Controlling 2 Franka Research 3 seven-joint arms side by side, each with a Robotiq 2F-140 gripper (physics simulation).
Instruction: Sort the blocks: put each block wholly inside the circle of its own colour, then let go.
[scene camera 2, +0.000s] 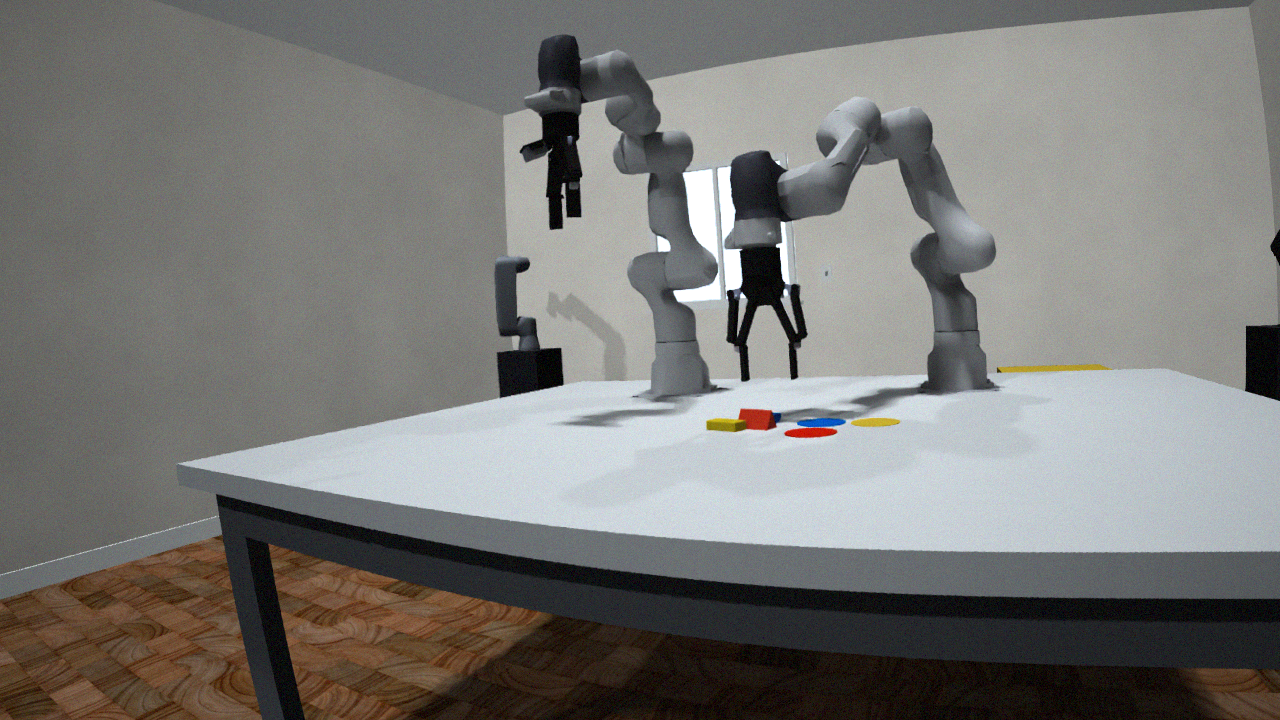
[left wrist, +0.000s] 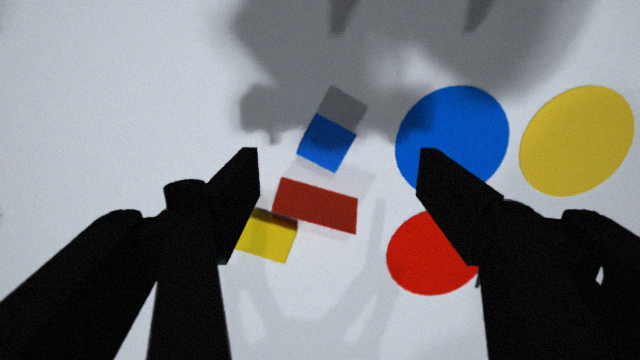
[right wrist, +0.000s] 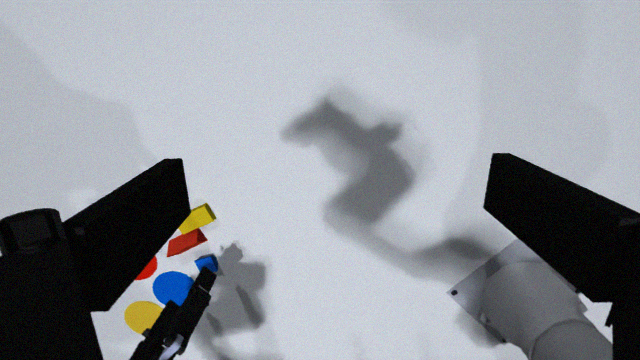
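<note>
A yellow block (scene camera 2: 725, 425) (left wrist: 267, 237) (right wrist: 197, 218), a red block (scene camera 2: 757, 419) (left wrist: 316, 206) (right wrist: 186, 242) and a small blue block (scene camera 2: 776, 417) (left wrist: 326, 142) (right wrist: 206, 262) lie on the table, outside the circles. The red block is between the other two. The blue circle (scene camera 2: 820, 421) (left wrist: 460, 125) (right wrist: 171, 286), red circle (scene camera 2: 810, 432) (left wrist: 420, 255) (right wrist: 147, 269) and yellow circle (scene camera 2: 875, 421) (left wrist: 577, 140) (right wrist: 141, 316) hold no block. My left gripper (scene camera 2: 768, 376) (left wrist: 338, 171) is open and empty above the blocks. My right gripper (scene camera 2: 564, 219) (right wrist: 337, 183) is open and empty, high at the picture's left.
The white table (scene camera 2: 447, 474) bears both arm bases. The left arm's base (scene camera 2: 955, 362) stands behind and right of the circles, the right arm's base (scene camera 2: 677, 368) behind and left of the blocks. In the right wrist view, the left gripper's dark finger (right wrist: 192, 310) partly covers the blue circle's edge.
</note>
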